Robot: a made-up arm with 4 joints.
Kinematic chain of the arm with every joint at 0, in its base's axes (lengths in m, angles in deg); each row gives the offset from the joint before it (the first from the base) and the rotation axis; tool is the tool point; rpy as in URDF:
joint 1: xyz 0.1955 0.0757 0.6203 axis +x
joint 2: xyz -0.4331 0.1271 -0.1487 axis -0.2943 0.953 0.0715
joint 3: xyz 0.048 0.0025 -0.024 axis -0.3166 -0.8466 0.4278
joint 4: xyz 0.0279 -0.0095 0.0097 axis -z
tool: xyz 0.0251 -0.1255 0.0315 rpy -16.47 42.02 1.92
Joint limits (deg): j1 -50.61..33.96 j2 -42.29..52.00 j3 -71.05..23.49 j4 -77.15..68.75
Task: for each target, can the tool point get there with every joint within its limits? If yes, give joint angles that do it. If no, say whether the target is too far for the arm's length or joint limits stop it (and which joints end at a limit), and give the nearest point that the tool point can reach.
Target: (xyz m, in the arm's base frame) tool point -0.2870 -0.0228 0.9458
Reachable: no: joint limits stop it (at a limit: joint 1, joint 2, joint 3) | nearest point -0.1446 0.1590 0.7011 | short by 0.336 m
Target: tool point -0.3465 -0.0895 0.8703
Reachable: no: joint limits stop it (at a limit: joint 1, joint 2, joint 3) | nearest point -0.1981 0.0057 0.5753 | short by 0.344 m
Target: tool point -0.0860 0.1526 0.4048
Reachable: yes | joints 14.69 18.14 -23.90 -43.40
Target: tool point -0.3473 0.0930 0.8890
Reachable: no: joint limits stop it (at a limit: joint 1, joint 2, joint 3, joint 4) | nearest point -0.1447 0.1608 0.7025 | short by 0.284 m
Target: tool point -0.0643 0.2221 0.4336
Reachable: yes | joints 27.02 -4.99 -45.73 -64.63
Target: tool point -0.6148 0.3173 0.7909
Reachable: no: too far | nearest point -0.2788 0.1926 0.5467 | short by 0.434 m
